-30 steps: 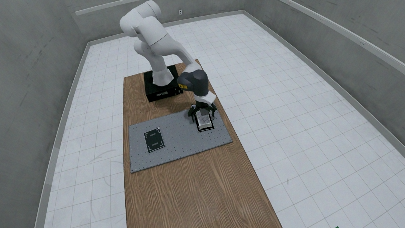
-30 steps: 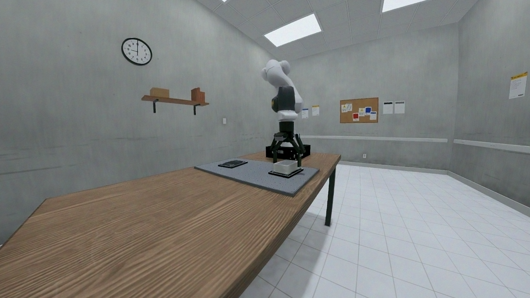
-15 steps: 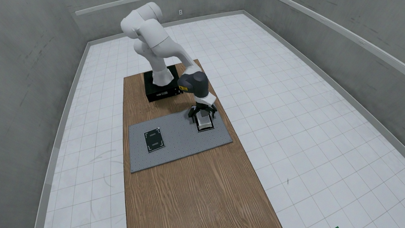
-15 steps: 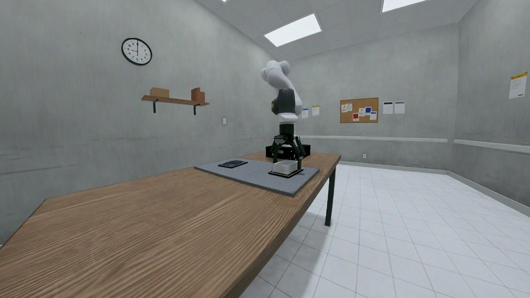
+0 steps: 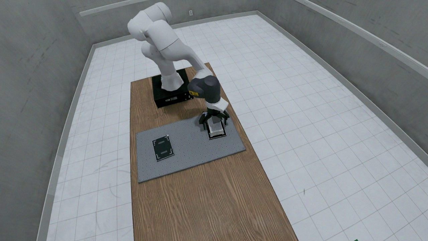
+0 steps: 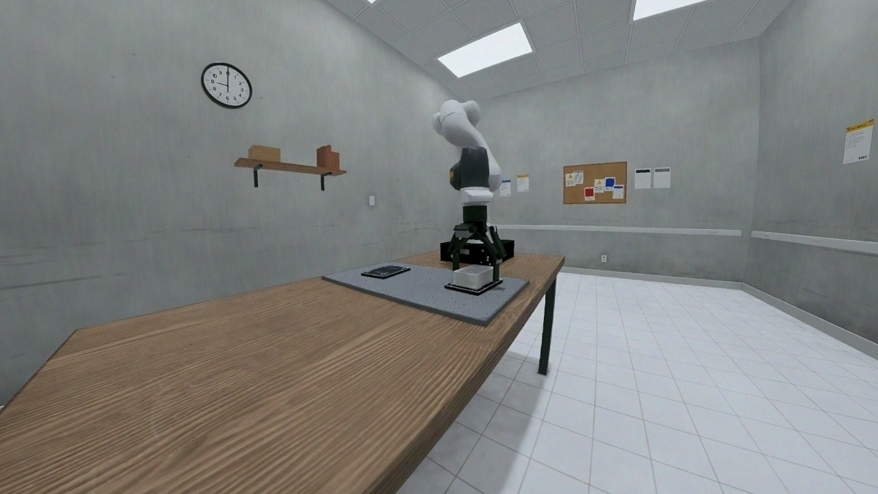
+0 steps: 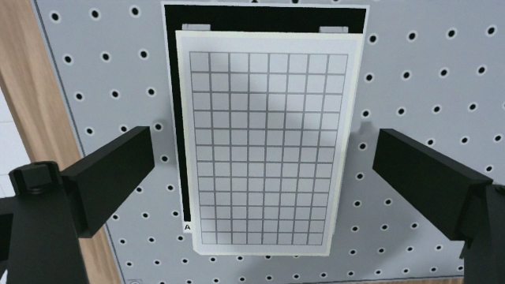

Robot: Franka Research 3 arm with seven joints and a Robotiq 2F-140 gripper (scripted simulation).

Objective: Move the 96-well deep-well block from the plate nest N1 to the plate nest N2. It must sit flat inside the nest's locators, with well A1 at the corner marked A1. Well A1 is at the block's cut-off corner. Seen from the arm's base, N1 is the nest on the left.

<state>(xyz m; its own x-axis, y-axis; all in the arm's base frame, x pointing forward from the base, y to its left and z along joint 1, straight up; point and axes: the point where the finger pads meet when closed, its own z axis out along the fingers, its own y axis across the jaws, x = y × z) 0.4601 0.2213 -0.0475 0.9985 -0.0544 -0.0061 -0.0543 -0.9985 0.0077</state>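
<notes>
My gripper is now right at the white 96-well deep-well block. The rest, counted from my hand: plate nest N1 (3 cm below); A1 mark (33 cm to the right, 4 cm behind, 3 cm below); plate nest N2 (38 cm to the right, 4 cm ahead, 3 cm below).
</notes>
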